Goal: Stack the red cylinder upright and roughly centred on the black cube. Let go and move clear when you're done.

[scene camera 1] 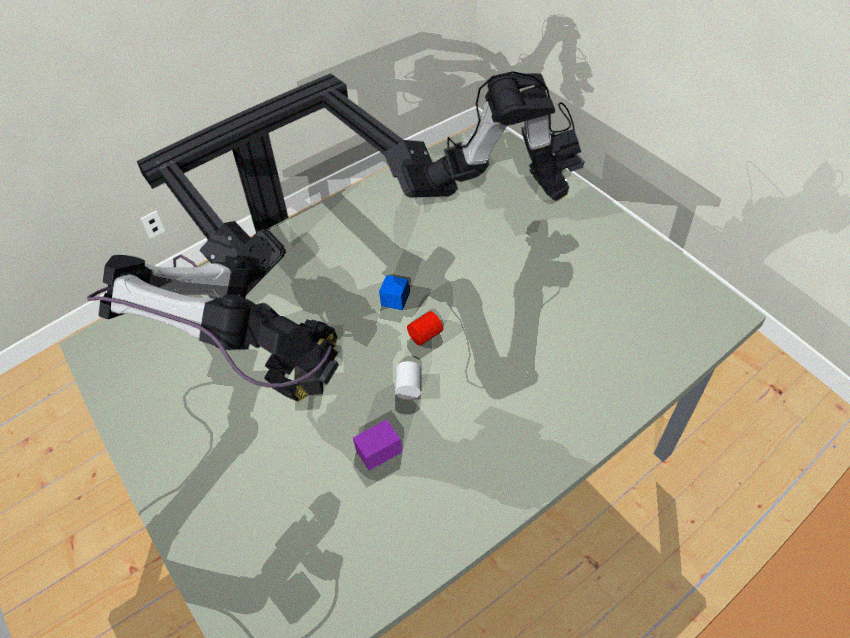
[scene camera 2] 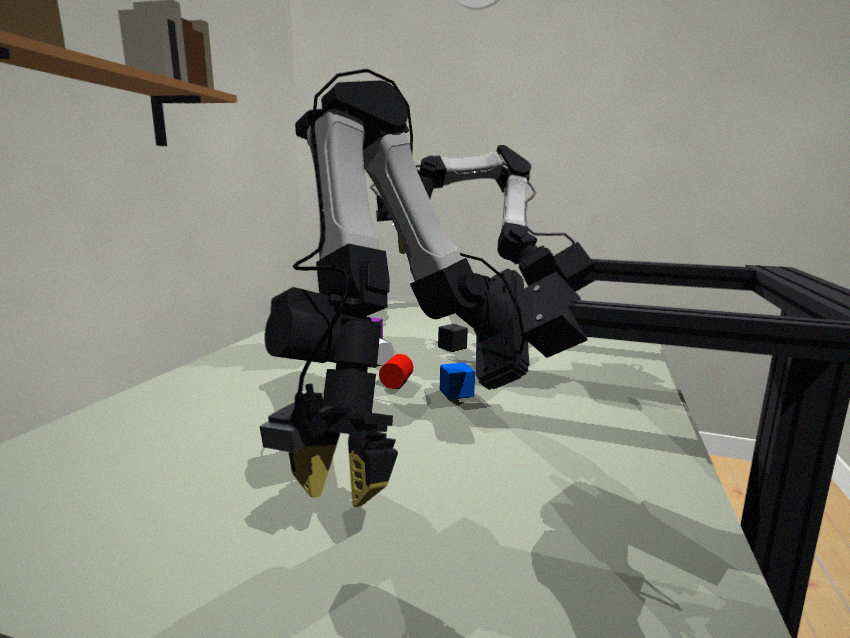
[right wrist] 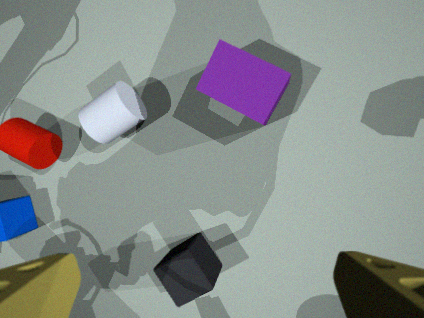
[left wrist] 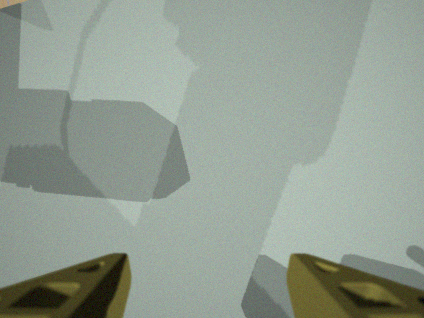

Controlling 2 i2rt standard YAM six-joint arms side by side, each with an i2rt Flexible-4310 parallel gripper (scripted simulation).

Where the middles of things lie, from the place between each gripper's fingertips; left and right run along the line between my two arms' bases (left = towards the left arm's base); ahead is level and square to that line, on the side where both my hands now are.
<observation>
I see my right gripper 11 cm past the red cylinder (scene camera 2: 395, 372), 32 cm to the right of it and 23 cm above it. From my right hand the other things lie so: purple block (scene camera 1: 380, 443): 8 cm ahead, 6 cm to the left, 23 cm below; black cube (scene camera 2: 452, 337): 15 cm behind, 2 cm to the left, 23 cm below; white cylinder (scene camera 1: 408, 374): 1 cm behind, 20 cm to the left, 23 cm below.
Right now my left hand (scene camera 2: 336, 501) is 15 cm short of the red cylinder, 54 cm to the left of it and 6 cm above it. Round my left hand: black cube (11 cm ahead, 84 cm to the right, 6 cm below); then white cylinder (25 cm ahead, 65 cm to the right, 6 cm below); then blue cube (scene camera 2: 457, 380) (1 cm ahead, 53 cm to the right, 6 cm below).
</observation>
